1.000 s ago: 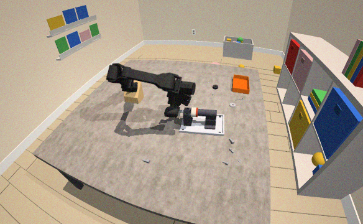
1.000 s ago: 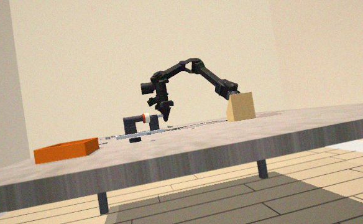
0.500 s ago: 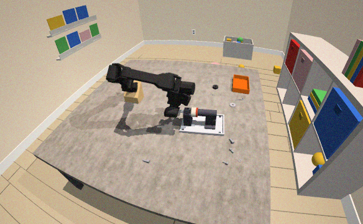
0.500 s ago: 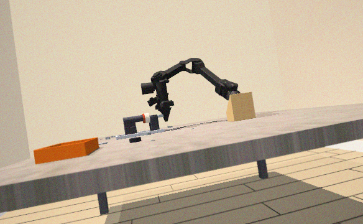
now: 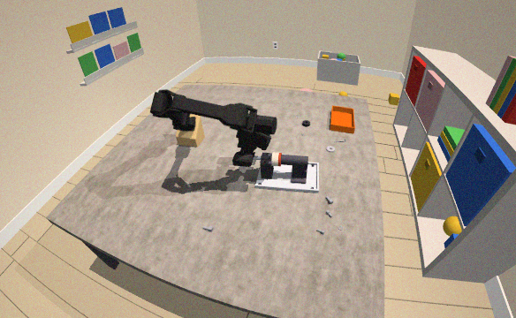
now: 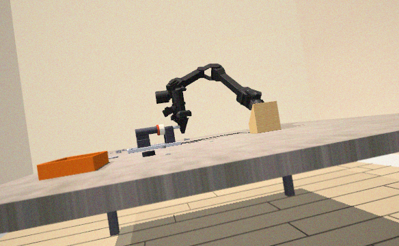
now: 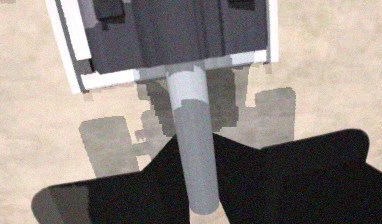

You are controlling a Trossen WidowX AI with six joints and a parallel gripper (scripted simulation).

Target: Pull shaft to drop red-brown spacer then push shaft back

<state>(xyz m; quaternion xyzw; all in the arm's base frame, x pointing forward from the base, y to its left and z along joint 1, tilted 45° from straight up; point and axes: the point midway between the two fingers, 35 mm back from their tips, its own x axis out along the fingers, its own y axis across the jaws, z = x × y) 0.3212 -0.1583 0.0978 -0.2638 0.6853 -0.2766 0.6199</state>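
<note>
Right now the shaft is 7 cm ahead of my gripper tip and 3 cm above it. Also, from my gripper tip: black disc 20 cm ahead, 38 cm to the left, 4 cm below; red-brown spacer 11 cm ahead, 3 cm above; orange tray 39 cm ahead, 44 cm to the left, 4 cm below.
</note>
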